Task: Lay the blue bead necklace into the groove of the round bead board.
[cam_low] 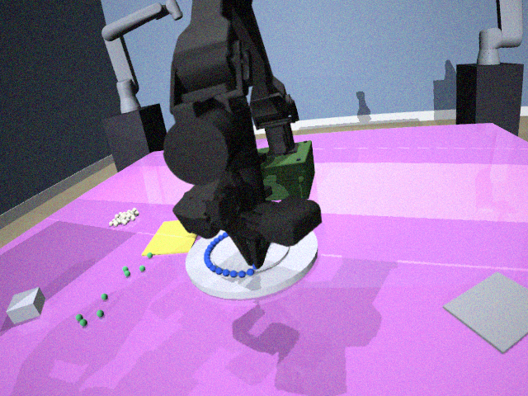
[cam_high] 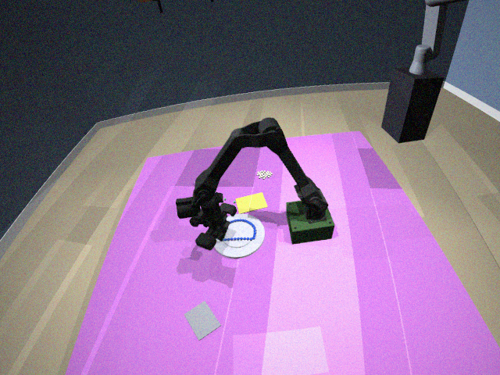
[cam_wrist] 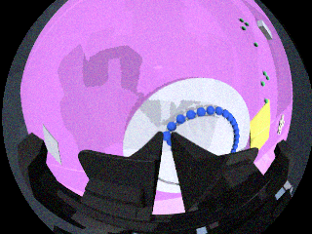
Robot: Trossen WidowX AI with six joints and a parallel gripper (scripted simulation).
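My gripper tip is now 6 cm past the round white bead board, 2 cm to the left of it and 1 cm above it. Round my gripper tip: yellow sheet: 13 cm behind, 18 cm to the right, 2 cm below; then grey tile: 8 cm ahead, 28 cm to the left, 2 cm below; then cube: 9 cm ahead, 35 cm to the right, 1 cm below.
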